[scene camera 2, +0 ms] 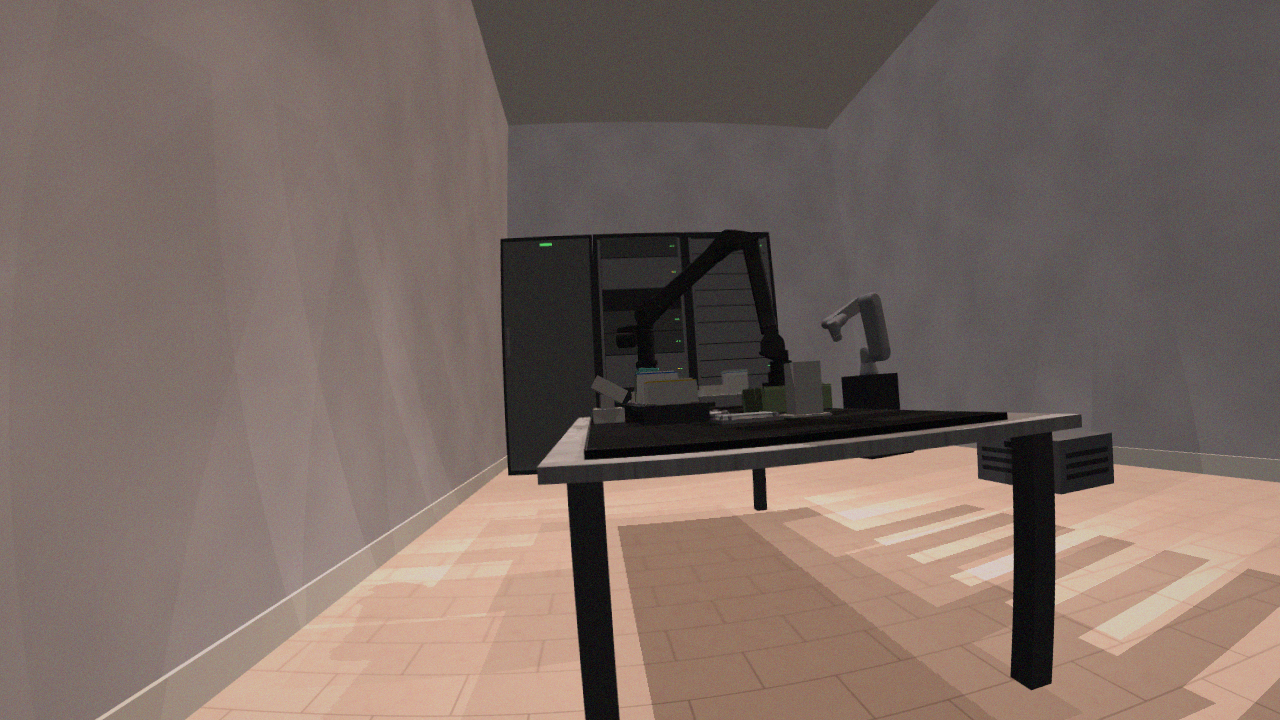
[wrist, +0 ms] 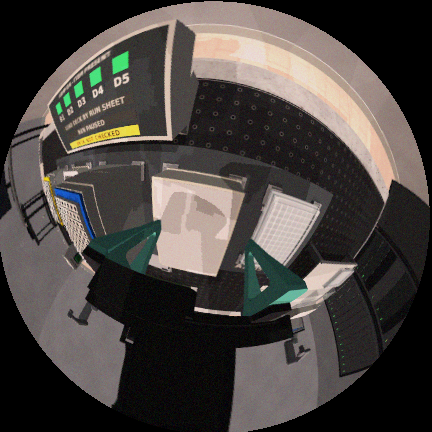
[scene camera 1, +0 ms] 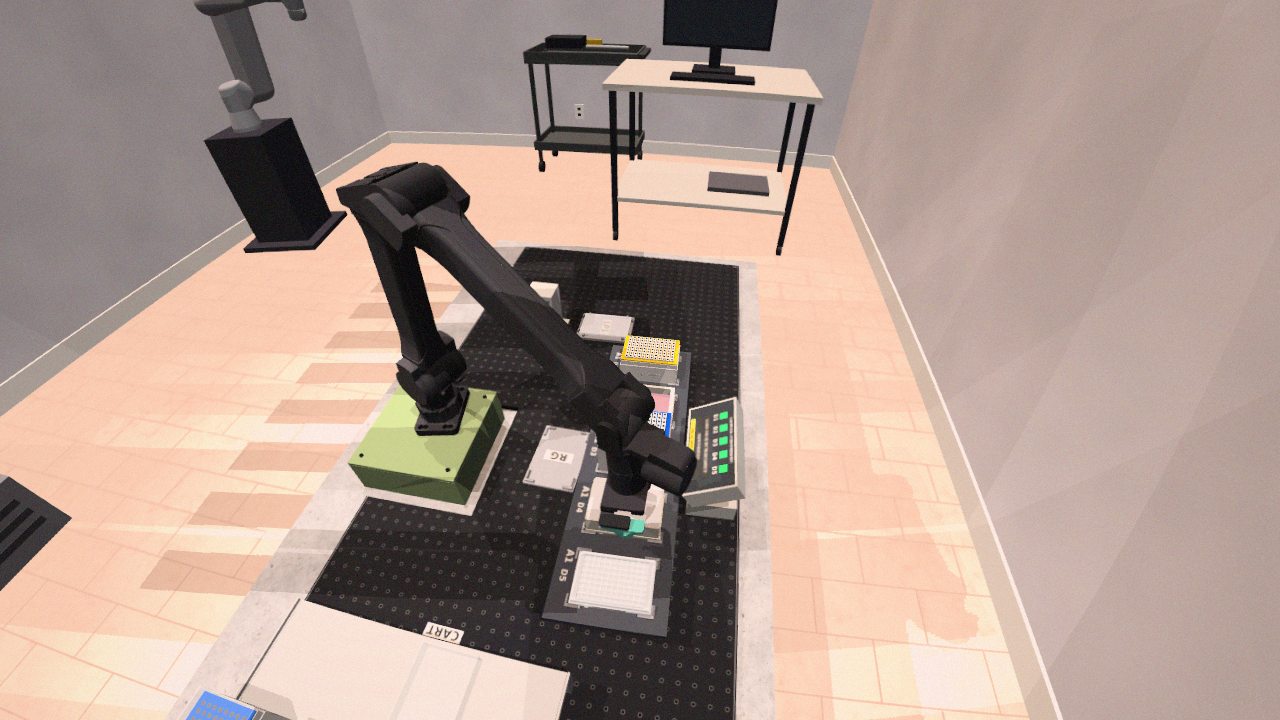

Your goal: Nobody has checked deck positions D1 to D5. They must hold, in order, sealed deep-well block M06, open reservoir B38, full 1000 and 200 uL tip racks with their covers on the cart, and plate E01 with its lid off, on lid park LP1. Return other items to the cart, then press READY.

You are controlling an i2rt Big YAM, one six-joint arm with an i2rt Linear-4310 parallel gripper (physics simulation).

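Seen in the pictures: gripper, fingertip midpoint: (wrist: 203,234) (scene camera 1: 630,510); arm's base at its link origin: (scene camera 2: 782,386) (scene camera 1: 444,412).
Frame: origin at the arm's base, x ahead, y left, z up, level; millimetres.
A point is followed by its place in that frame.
My gripper (scene camera 1: 625,522) @(z 12, x 380, y -236 mm) (wrist: 203,234) @(z 12, x 380, y -236 mm) is open and empty, low over the cream block (scene camera 1: 596,503) @(z 14, x 322, y -222 mm) (wrist: 222,200) @(z 14, x 419, y -253 mm) at D4, one teal finger towards its D3 side and one towards its D5 side; contact cannot be told. A white plate (scene camera 1: 613,582) @(z -14, x 350, y -346 mm) (wrist: 290,225) @(z -14, x 379, y -347 mm) with a well grid sits at D5. A blue tip rack (scene camera 1: 660,421) @(z 69, x 438, y -90 mm) (wrist: 74,220) @(z 69, x 424, y -121 mm) stands on the D3 side, partly hidden by the arm in scene camera 1. The pink reservoir (scene camera 1: 663,400) @(z -15, x 457, y 36 mm) shows beyond it, and a yellow tip rack (scene camera 1: 651,350) @(z 36, x 436, y 139 mm) stands at the D1 end. The screen (scene camera 1: 713,447) @(z 42, x 533, y -132 mm) (wrist: 120,107) @(z 31, x 507, y -173 mm) reads DECK NOT CHECKED, five lamps green.
The white cart surface (scene camera 1: 340,658) @(z -16, x -48, y -458 mm) lies near the camera, with a blue rack (scene camera 1: 217,706) @(z 88, x -125, y -541 mm) at its corner. The grey RG pad (scene camera 1: 539,470) @(z -68, x 200, y -99 mm) lies beside the deck. A pale flat item (scene camera 1: 606,325) @(z -58, x 329, y 346 mm) lies beyond the yellow rack. A white box (scene camera 1: 546,293) @(z 54, x 183, y 339 mm) is partly behind the arm.
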